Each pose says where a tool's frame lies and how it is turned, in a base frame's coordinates. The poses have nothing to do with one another.
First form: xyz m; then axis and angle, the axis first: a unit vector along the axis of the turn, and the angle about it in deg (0 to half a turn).
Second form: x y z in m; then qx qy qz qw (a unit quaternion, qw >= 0). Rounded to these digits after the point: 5 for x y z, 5 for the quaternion.
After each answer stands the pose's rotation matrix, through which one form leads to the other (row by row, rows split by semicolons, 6 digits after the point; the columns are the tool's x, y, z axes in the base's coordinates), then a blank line. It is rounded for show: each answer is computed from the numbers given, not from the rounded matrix.
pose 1, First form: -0.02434, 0.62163, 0.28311, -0.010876, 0.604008, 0.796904, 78.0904
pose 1, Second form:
-0.02434, 0.62163, 0.28311, -0.00685, 0.38048, 0.50200, 0.77665
0.206462 -0.784964 0.584128; 0.774537 0.495905 0.392646; -0.597885 0.371362 0.710369

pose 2, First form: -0.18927, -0.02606, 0.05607, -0.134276, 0.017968, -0.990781, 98.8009
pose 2, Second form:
-0.18927, -0.02606, 0.05607, -0.10195, 0.01364, -0.75228, 0.65077
-0.132213 0.976334 0.171150; -0.981897 -0.152629 0.112169; 0.135637 -0.153221 0.978839

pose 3, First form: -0.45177, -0.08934, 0.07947, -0.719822, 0.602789, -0.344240, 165.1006
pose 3, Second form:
-0.45177, -0.08934, 0.07947, -0.71375, 0.59770, -0.34133, 0.12966
0.052489 -0.764702 0.642243; -0.941726 -0.251886 -0.222949; 0.332261 -0.593114 -0.733360

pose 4, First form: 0.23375, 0.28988, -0.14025, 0.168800, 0.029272, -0.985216, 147.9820
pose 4, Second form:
0.23375, 0.28988, -0.14025, 0.16225, 0.02814, -0.94701, 0.27579
-0.795229 0.531478 -0.291791; -0.513217 -0.846298 -0.142787; -0.322830 0.036204 0.945764

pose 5, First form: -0.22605, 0.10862, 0.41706, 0.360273, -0.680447, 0.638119, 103.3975
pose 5, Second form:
-0.22605, 0.10862, 0.41706, 0.28273, -0.53399, 0.50077, 0.61980
-0.071834 -0.922701 -0.378764; 0.318805 0.338584 -0.885282; 0.945094 -0.184345 0.269840

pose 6, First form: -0.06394, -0.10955, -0.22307, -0.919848, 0.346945, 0.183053, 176.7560
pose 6, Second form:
-0.06394, -0.10955, -0.22307, -0.91948, 0.34681, 0.18298, 0.02831
0.692488 -0.648121 -0.316859; -0.627404 -0.757849 0.178970; -0.356125 0.074864 -0.931434

